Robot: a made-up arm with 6 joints. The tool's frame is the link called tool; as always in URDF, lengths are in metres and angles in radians. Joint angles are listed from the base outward. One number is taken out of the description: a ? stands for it. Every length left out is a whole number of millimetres.
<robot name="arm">
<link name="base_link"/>
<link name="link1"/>
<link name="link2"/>
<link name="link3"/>
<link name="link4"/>
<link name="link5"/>
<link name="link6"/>
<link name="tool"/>
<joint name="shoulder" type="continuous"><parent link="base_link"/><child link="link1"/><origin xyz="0.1 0.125 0.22" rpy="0 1.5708 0"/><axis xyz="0 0 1"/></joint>
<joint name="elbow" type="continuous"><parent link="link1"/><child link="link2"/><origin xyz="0.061 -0.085 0" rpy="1.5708 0 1.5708"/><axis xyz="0 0 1"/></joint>
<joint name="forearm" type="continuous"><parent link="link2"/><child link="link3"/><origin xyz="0.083 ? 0" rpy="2.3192 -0.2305 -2.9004"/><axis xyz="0 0 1"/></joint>
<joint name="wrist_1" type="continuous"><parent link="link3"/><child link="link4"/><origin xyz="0.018 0.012 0" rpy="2.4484 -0.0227 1.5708"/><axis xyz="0 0 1"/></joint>
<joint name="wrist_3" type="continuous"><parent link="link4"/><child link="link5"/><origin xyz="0.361 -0.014 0" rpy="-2.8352 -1.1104 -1.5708"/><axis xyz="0 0 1"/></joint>
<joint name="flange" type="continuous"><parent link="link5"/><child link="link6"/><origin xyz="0.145 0.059 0" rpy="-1.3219 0.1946 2.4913"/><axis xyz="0 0 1"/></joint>
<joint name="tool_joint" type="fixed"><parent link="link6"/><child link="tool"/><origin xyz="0.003 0.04 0" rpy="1.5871 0.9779 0.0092"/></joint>
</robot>
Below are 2 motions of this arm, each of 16 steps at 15 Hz.
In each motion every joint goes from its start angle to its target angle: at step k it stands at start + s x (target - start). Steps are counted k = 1, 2, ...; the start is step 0. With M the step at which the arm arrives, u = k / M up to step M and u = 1 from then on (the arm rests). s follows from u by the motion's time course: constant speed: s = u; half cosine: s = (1 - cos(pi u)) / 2; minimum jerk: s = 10 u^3 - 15 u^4 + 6 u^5.
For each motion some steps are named. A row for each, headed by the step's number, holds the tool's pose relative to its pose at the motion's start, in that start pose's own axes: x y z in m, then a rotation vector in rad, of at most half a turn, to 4 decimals.
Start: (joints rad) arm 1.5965 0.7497 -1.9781 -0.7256 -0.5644 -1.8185
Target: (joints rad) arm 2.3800 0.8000 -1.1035 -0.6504 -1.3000 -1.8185
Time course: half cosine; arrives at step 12
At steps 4, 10, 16:
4: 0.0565 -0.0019 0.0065 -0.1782 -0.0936 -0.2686
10: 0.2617 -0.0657 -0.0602 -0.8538 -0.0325 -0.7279
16: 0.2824 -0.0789 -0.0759 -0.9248 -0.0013 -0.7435

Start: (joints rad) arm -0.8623 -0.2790 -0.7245 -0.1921 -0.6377 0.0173
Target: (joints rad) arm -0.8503 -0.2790 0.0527 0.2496 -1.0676 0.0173
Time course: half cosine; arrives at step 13
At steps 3, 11, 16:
3: -0.0287 0.0087 0.0126 -0.0025 0.0325 -0.1061
11: -0.1857 0.1293 0.1207 -0.1168 0.1321 -0.7958
16: -0.1936 0.1415 0.1287 -0.1306 0.1311 -0.8425

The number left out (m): -0.061
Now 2 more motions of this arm.
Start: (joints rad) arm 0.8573 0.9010 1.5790 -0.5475 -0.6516 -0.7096
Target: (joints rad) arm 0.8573 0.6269 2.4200 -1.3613 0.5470 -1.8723
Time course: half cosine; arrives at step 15
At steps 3, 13, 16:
3: 0.0415 0.0484 0.0337 0.0040 0.1349 0.0429
13: 0.3476 0.3457 -0.1219 0.5064 1.2605 -0.9260
16: 0.3537 0.3499 -0.1396 0.5284 1.2759 -1.0386

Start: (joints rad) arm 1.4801 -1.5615 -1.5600 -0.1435 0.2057 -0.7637
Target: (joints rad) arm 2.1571 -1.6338 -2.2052 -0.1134 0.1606 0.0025
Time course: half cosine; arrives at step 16
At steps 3, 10, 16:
3: -0.0021 0.0007 0.0060 -0.1055 0.0173 0.0271
10: 0.0069 0.0024 0.0705 -0.8714 0.1337 0.2074
16: 0.0300 0.0095 0.1170 -1.2582 0.1760 0.2959

